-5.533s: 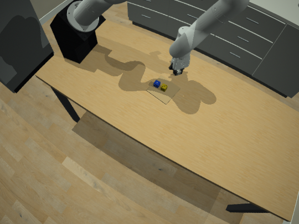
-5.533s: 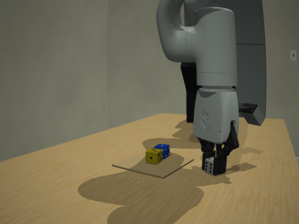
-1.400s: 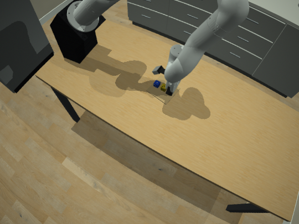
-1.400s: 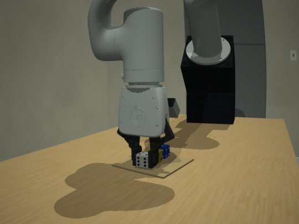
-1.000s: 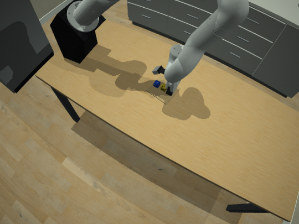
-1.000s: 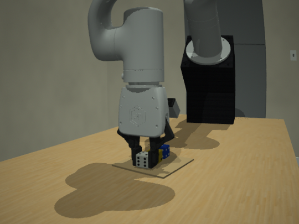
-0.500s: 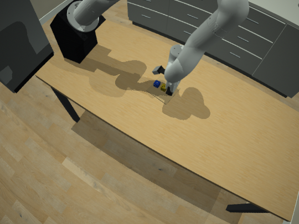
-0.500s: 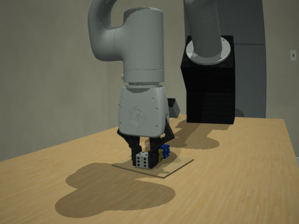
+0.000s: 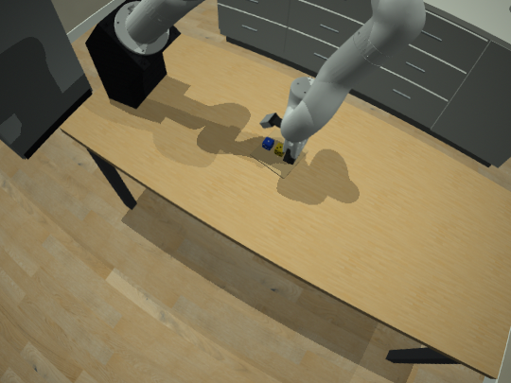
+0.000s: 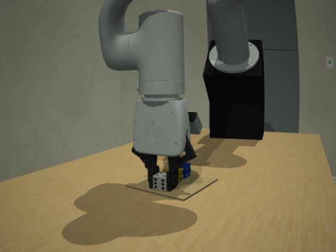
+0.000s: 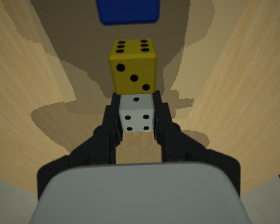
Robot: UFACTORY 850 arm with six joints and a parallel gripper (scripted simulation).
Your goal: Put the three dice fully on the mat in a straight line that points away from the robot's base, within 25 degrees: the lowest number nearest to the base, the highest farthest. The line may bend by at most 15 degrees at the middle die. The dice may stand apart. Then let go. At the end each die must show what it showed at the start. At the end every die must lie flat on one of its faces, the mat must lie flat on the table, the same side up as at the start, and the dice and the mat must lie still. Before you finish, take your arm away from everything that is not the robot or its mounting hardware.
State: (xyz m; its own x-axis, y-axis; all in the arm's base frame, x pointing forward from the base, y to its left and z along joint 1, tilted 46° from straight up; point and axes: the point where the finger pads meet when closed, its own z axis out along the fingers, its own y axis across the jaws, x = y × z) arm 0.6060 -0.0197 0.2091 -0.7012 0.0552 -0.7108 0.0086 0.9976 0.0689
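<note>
The white die is 1 cm below my hand. From my hand the other things lie so: tan mat 4 cm behind, 2 cm below; blue die 9 cm behind, 1 cm below; yellow die 5 cm behind, 1 cm below.
</note>
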